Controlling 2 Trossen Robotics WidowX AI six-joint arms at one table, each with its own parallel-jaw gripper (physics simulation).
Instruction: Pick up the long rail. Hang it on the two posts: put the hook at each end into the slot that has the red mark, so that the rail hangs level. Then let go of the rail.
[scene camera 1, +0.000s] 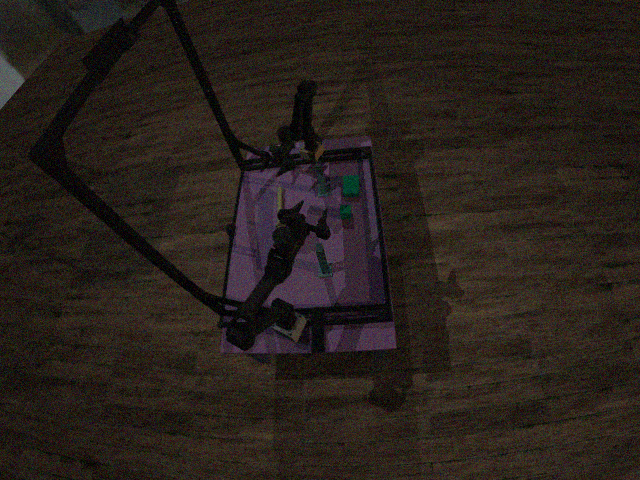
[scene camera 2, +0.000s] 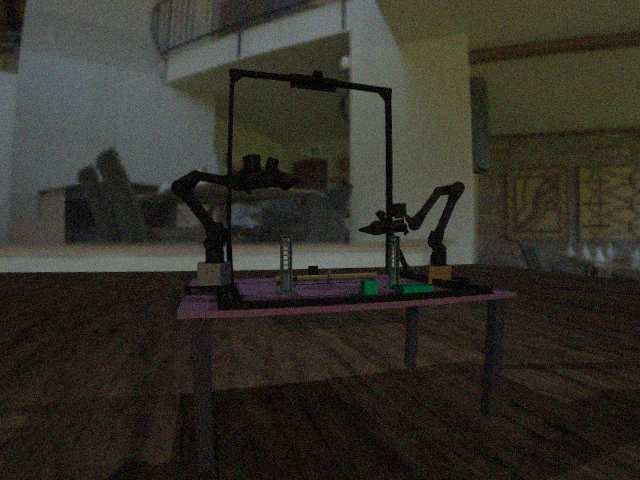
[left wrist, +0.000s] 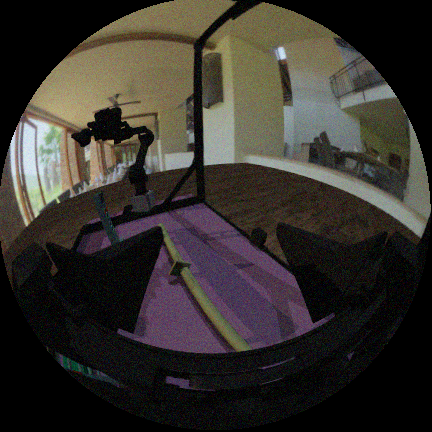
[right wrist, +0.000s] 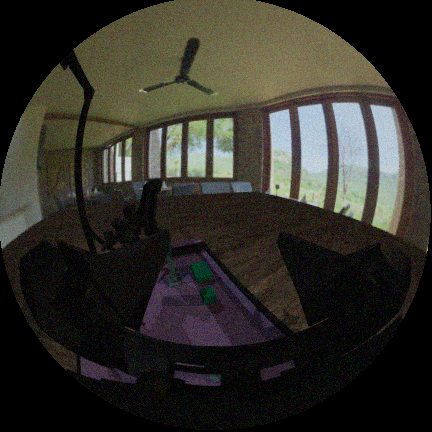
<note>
My left gripper (left wrist: 220, 230) is open and holds nothing. My right gripper (scene camera 1: 314, 204) is open and holds nothing. On the table rests a long rail (left wrist: 180, 267).
My right gripper shows as well in scene camera 2 (scene camera 2: 300, 177), in the left wrist view (left wrist: 78, 129) and in the right wrist view (right wrist: 225, 236).
</note>
